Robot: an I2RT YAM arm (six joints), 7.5 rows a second.
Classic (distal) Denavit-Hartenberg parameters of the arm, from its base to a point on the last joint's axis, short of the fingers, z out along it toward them. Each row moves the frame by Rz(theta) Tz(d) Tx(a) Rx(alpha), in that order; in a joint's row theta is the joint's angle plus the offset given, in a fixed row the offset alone. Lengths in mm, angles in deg.
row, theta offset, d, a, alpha
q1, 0, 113.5, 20, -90
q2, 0, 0, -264, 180
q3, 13.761, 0, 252.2, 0
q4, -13.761, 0, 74, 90
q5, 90, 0, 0, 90
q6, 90, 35.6, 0, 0
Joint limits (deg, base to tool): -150..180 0..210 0..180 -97..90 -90..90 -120..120
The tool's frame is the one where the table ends.
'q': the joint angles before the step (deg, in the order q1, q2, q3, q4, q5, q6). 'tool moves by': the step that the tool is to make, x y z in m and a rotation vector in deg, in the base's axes. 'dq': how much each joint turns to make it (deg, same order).
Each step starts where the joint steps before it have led.
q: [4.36 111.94 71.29 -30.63 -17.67 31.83]
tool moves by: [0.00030 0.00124 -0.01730 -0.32 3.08 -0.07]
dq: [0.20 2.73 0.00 -0.29 0.16 0.24]
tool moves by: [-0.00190 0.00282 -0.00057 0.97 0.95 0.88]
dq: [0.35 0.07 0.02 -0.90 -1.15 -0.25]
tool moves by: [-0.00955 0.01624 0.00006 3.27 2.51 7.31]
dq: [2.23 -0.11 0.00 -3.86 -4.56 -4.47]
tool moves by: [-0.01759 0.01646 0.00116 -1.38 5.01 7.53]
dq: [2.99 -0.50 0.00 -7.63 0.02 -4.98]
